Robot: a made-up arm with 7 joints. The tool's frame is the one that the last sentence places. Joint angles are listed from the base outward.
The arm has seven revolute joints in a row. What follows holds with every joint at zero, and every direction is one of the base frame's. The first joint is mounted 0.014 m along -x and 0.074 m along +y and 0.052 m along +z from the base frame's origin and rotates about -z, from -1.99 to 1.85 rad. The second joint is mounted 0.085 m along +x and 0.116 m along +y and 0.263 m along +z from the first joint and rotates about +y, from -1.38 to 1.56 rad. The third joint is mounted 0.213 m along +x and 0.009 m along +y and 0.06 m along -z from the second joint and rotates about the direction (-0.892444, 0.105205, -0.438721), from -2.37 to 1.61 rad. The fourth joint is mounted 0.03 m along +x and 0.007 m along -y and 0.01 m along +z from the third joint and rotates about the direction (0.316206, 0.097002, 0.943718), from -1.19 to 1.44 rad. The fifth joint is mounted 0.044 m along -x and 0.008 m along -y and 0.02 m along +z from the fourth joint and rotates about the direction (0.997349, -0.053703, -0.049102), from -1.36 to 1.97 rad. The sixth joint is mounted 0.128 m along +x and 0.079 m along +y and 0.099 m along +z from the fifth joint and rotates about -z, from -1.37 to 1.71 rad. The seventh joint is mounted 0.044 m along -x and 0.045 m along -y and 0.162 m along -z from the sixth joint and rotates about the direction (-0.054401, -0.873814, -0.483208), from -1.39 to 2.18 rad. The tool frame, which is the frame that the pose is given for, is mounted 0.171 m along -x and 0.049 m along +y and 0.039 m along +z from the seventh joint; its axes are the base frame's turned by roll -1.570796, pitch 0 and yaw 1.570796 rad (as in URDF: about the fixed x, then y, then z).
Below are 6 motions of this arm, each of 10 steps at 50 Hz.
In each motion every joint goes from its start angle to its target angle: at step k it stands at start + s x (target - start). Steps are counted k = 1, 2, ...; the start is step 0. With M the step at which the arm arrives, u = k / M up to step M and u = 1 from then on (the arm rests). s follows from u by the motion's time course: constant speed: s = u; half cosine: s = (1 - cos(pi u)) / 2; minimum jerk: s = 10 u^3 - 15 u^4 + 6 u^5.
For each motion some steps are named. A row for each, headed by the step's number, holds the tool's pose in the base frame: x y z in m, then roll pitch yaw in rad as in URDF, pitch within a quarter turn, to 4 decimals.
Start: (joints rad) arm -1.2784 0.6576 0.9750 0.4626 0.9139 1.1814 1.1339
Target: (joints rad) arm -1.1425 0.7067 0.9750 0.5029 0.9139 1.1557 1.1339
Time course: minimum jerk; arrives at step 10
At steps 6, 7, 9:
6: -0.2496 0.4552 -0.0407 -2.5705 0.7036 0.8153
7: -0.2439 0.4570 -0.0405 -2.5657 0.7160 0.8004
9: -0.2383 0.4588 -0.0402 -2.5607 0.7285 0.7855

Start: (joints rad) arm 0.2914 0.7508 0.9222 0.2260 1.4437 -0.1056 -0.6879
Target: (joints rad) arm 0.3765 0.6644 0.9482 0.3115 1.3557 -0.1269 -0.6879
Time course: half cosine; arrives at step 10
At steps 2, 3, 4, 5, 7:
2: 0.2384 0.1120 0.2362 -0.3115 -0.6608 0.8191
3: 0.2403 0.1087 0.2375 -0.3139 -0.6614 0.8211
4: 0.2426 0.1046 0.2392 -0.3170 -0.6620 0.8238
5: 0.2450 0.0999 0.2410 -0.3205 -0.6626 0.8268
7: 0.2494 0.0910 0.2446 -0.3275 -0.6635 0.8330

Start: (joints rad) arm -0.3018 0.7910 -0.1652 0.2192 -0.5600 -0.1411 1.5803
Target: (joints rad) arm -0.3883 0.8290 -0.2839 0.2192 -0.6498 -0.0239 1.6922
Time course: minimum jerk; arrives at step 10
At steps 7, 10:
7: -0.0237 0.2955 -0.0638 -2.3877 0.0252 1.7135
10: -0.0268 0.2986 -0.0671 -2.4100 0.0209 1.7096

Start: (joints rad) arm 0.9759 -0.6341 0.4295 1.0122 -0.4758 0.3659 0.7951
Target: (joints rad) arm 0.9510 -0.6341 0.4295 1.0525 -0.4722 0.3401 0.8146
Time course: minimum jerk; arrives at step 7
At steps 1, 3, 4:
1: 0.2528 -0.0746 0.1953 -2.9608 0.3471 0.4254
3: 0.2519 -0.0727 0.1957 -2.9577 0.3521 0.4551
4: 0.2513 -0.0712 0.1960 -2.9553 0.3557 0.4780

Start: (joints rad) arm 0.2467 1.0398 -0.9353 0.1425 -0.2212 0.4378 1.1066
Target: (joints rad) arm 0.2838 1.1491 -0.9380 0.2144 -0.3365 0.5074 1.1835
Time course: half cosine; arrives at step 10
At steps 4, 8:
4: 0.1607 0.3874 0.1502 -1.3717 -0.0226 0.3963
8: 0.1505 0.3936 0.1375 -1.4152 0.0310 0.3828

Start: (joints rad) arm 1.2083 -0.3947 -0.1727 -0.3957 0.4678 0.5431 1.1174
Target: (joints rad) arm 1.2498 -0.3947 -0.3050 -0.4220 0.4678 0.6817 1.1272
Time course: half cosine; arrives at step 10
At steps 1, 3, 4, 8, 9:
1: 0.4712 -0.2028 0.3790 -2.1076 -0.8544 -1.1159
3: 0.4704 -0.2061 0.3853 -2.0632 -0.8478 -1.1636
4: 0.4697 -0.2087 0.3901 -2.0298 -0.8415 -1.1995
8: 0.4655 -0.2193 0.4092 -1.9031 -0.8065 -1.3347
9: 0.4648 -0.2207 0.4116 -1.8880 -0.8010 -1.3508

